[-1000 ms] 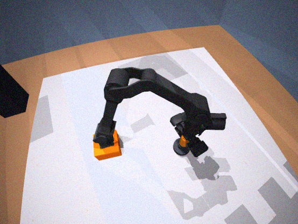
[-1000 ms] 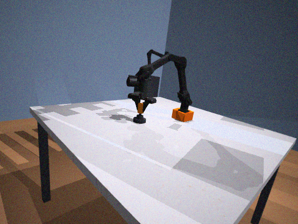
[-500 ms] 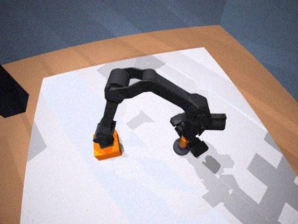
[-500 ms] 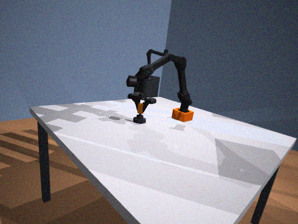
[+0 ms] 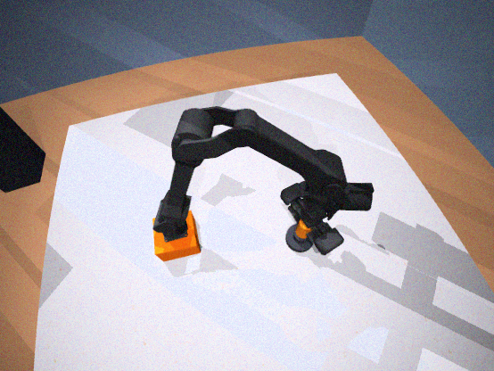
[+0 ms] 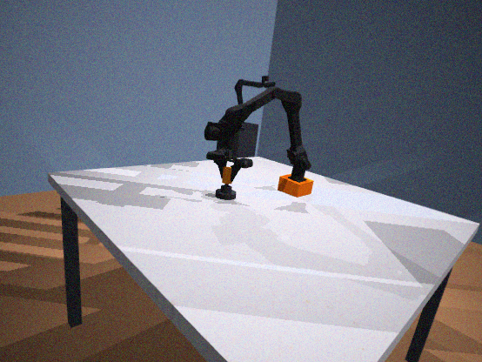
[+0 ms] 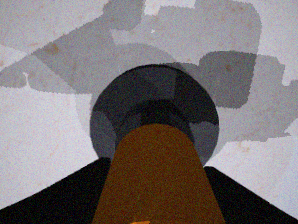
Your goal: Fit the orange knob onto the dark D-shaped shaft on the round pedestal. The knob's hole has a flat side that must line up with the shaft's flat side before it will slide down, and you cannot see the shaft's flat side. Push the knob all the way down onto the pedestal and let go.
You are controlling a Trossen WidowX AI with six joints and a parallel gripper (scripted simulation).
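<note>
Now: the orange knob 2 cm above my gripper tip. Also, from my gripper tip: dark round pedestal 4 cm below.
</note>
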